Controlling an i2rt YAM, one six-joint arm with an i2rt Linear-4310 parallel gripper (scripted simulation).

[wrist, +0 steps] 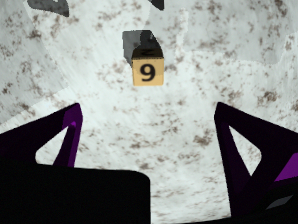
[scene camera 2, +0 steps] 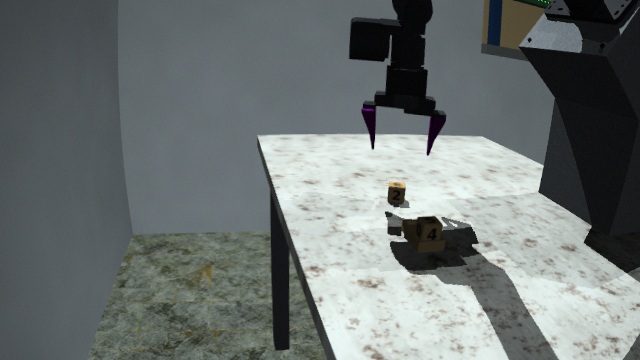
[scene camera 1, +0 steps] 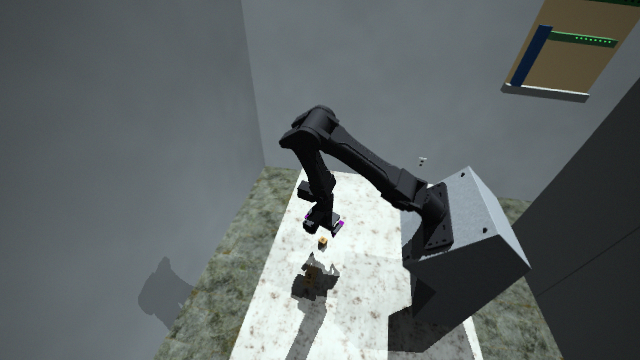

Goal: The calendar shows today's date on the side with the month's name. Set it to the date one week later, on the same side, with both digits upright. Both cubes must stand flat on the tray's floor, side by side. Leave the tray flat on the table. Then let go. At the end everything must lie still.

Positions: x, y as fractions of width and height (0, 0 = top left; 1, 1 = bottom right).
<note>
I see my gripper (scene camera 2: 0.63, 0.42) and a wooden digit cube (wrist: 0.50, 0.28).
My gripper shows as well in the wrist view (wrist: 0.50, 0.49).
</note>
